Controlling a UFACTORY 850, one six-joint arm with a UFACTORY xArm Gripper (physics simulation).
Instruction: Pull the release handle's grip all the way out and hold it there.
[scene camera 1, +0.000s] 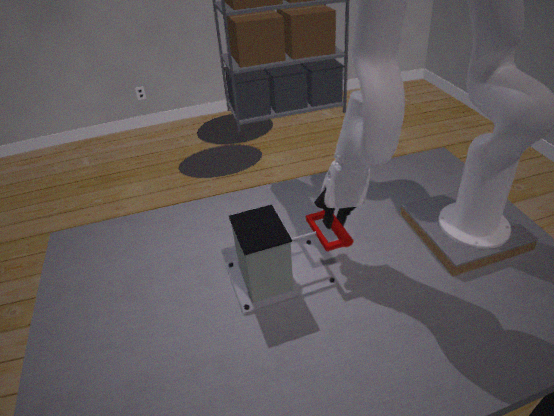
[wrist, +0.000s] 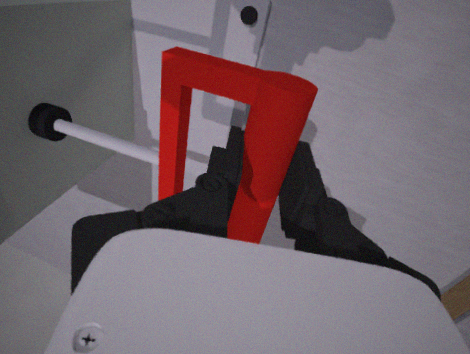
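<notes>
The release handle's red grip is a rectangular loop with a thick round outer bar. A thin pale rod joins it to a pale green box with a black top, and a length of rod shows between box and grip. My gripper is shut on the round bar, with one black finger inside the loop and the other outside it. The lower part of the grip is hidden behind the gripper's body in the wrist view.
The box stands on a pale base plate with black bolts, on a grey mat. The arm's base is on a wood-edged board at the right. A shelf rack with boxes stands at the back wall.
</notes>
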